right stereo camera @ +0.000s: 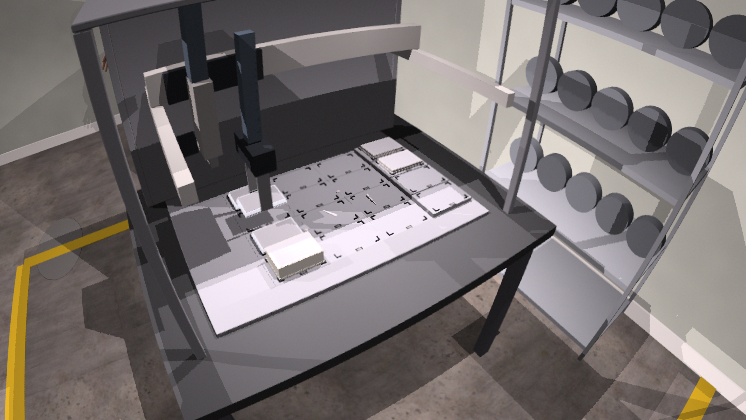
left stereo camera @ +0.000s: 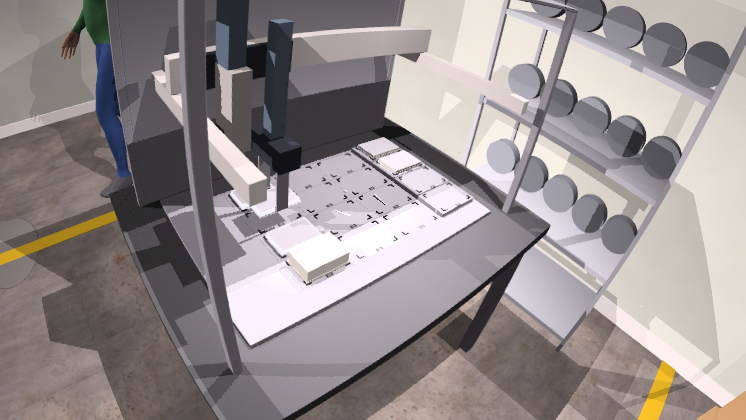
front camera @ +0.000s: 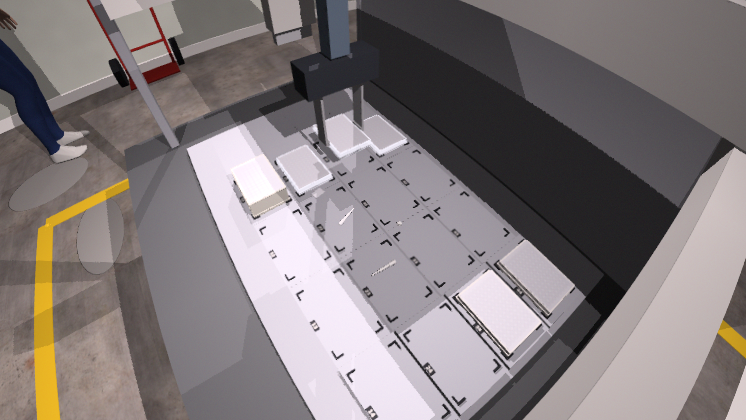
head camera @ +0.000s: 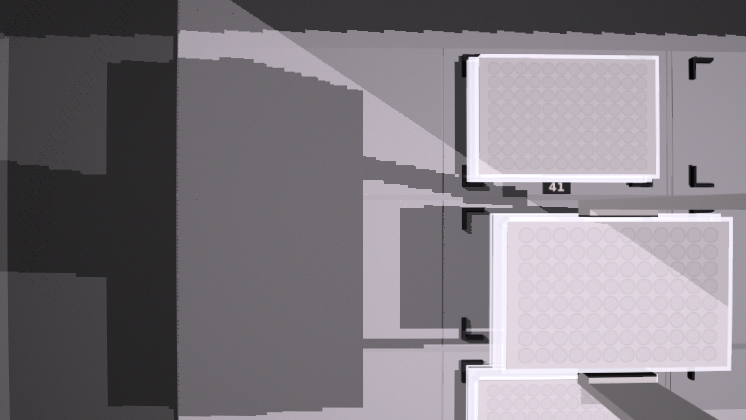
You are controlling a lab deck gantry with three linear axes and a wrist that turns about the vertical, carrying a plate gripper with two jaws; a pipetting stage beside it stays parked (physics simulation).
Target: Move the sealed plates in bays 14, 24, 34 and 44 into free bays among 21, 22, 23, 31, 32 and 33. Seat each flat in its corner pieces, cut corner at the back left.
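Places are measured from the robot's base along level axes (x left, y back, z up), in millimetres.
Pixels of known places: gripper, fingertip midpoint: [right stereo camera: 260, 200] [left stereo camera: 272, 199] [front camera: 341, 134] [head camera: 610, 291]; robot's base, origin of the base link: [right stereo camera: 280, 281] [left stereo camera: 307, 284] [front camera: 235, 181].
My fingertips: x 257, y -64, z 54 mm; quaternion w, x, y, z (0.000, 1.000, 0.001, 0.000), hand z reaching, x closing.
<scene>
For each thing: its top centre in the pictures, then the offset to it from my fingertips.
- pale sealed plate, middle of its top: [head camera: 619, 295] [front camera: 341, 132] [left stereo camera: 272, 197] [right stereo camera: 260, 198] dz +7, dx +0, dy +0 mm
- similar plate, middle of its top: [head camera: 568, 116] [front camera: 378, 131] [left stereo camera: 254, 191] [right stereo camera: 250, 192] dz -40, dx +107, dy +0 mm
- tall cream box, middle of its top: [front camera: 256, 177] [left stereo camera: 318, 250] [right stereo camera: 293, 249] dz -12, dx -214, dy +0 mm
- thin pen-like tool, middle of its top: [front camera: 346, 214] dz -46, dx -96, dy -171 mm
My gripper [front camera: 341, 134] [head camera: 618, 293] [left stereo camera: 275, 198] [right stereo camera: 258, 199] is shut on a pale sealed plate [front camera: 344, 136] [head camera: 553, 313], held level a little above bay 31. The corner pieces at its left show in the head view. A similar plate [front camera: 383, 136] [head camera: 569, 104] sits in bay 41 behind it, and another plate [front camera: 304, 169] [head camera: 522, 404] [left stereo camera: 292, 237] [right stereo camera: 276, 234] sits in bay 21 in front. One plate [front camera: 498, 313] [left stereo camera: 400, 161] [right stereo camera: 400, 160] stands in bay 34 and one [front camera: 537, 276] [left stereo camera: 378, 147] [right stereo camera: 382, 147] in bay 44. Bays 14 and 24 hold no plate. The held plate's cut corner is not clear.
A tall cream box [front camera: 261, 180] [left stereo camera: 319, 255] [right stereo camera: 295, 255] stands in bay 11. A thin pen-like tool [front camera: 346, 216] lies in bay 22 and another [front camera: 383, 268] in bay 23. The pipetting stage [left stereo camera: 237, 104] [right stereo camera: 203, 120] hangs beside the gripper's column.
</scene>
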